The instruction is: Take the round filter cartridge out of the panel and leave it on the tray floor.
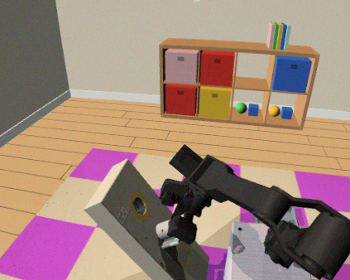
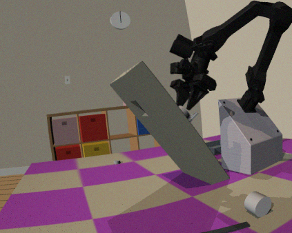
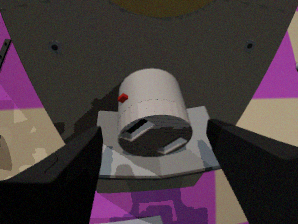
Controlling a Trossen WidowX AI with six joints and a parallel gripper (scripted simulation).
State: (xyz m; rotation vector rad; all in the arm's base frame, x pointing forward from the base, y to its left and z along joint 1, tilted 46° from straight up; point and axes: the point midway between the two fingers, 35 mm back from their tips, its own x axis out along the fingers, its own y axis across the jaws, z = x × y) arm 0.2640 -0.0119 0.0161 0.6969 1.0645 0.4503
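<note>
Now: gripper tip 10 mm short of the white round filter cartridge and 10 mm above it. The rest, counted from my gripper tip: grey tray-like bracket: 50 mm below.
</note>
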